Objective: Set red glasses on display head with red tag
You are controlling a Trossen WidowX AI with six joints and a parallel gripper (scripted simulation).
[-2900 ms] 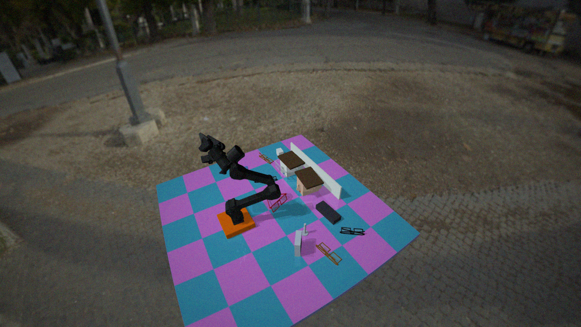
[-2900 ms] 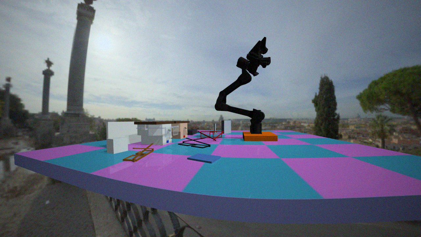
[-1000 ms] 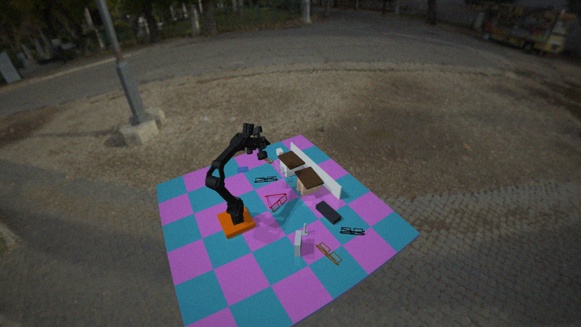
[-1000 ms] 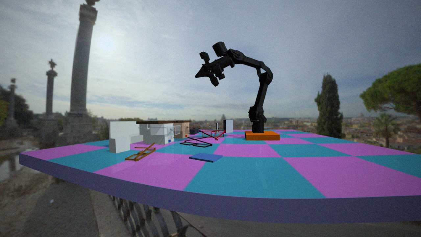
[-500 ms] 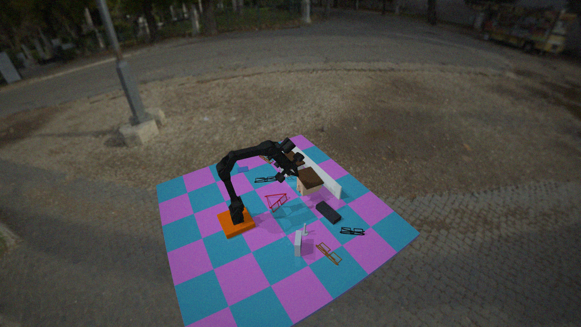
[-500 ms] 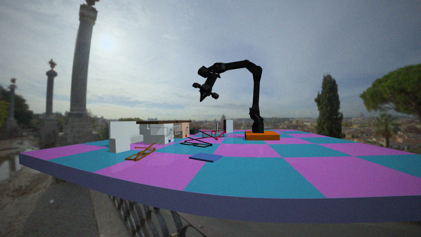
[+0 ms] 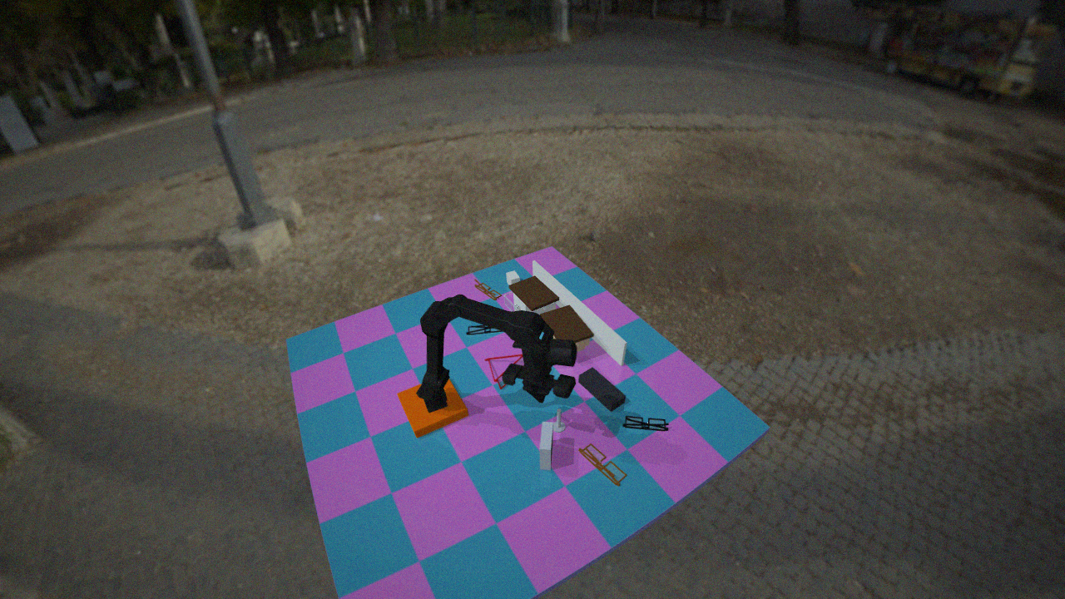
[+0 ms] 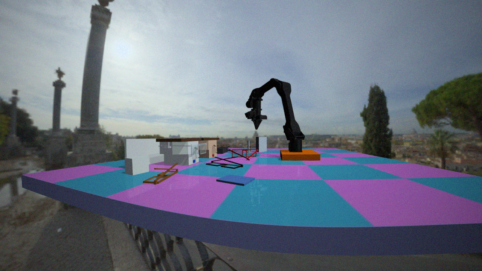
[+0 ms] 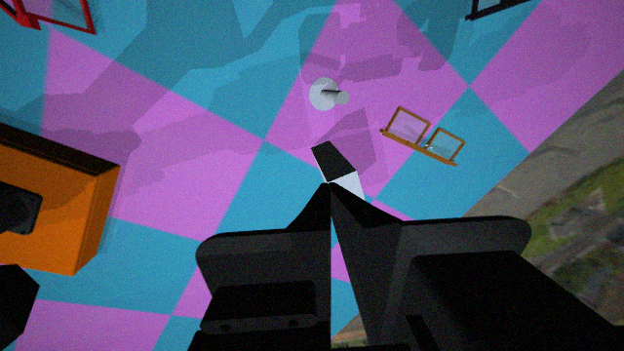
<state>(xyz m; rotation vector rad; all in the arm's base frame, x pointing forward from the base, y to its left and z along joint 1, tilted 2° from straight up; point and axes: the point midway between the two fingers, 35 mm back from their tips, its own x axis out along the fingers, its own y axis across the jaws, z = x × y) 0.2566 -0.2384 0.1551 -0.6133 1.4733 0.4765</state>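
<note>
Right now the post is 6 cm ahead of my gripper tip and 14 cm below it. Round my gripper tip: skin-coloured head 22 cm ahead, 31 cm to the left, 11 cm below; black box 25 cm ahead, 6 cm to the left, 15 cm below; white wall 35 cm ahead, 43 cm to the left, 11 cm below.
</note>
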